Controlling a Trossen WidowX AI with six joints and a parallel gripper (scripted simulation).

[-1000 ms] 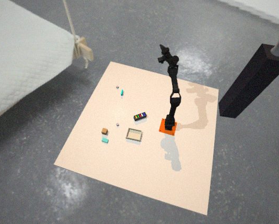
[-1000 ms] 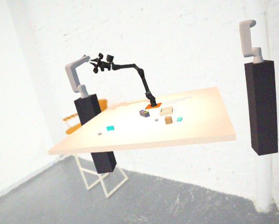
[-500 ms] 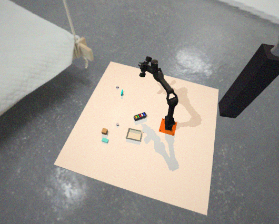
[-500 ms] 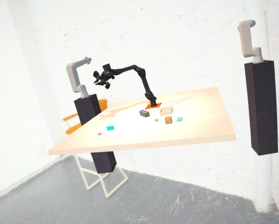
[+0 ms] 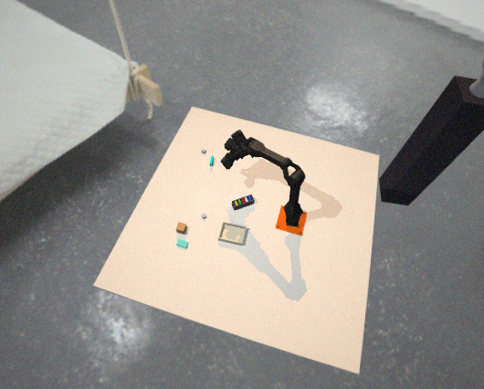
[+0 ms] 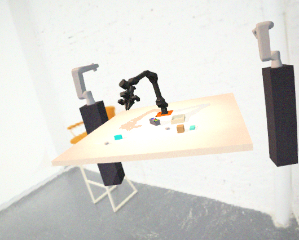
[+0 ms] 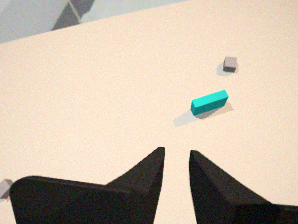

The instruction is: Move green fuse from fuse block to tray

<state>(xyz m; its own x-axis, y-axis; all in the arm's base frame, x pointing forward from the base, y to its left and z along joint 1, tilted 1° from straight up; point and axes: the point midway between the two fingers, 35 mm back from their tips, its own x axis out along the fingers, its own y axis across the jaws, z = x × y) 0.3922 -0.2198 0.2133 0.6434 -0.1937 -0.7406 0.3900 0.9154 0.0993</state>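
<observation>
My gripper tip is 170 mm to the right of the green fuse, 160 mm above it and 110 mm past it. Also, from my gripper tip: tray (360 mm to the left, 180 mm below, 100 mm behind); brown block (380 mm to the left, 170 mm ahead, 160 mm below).
</observation>
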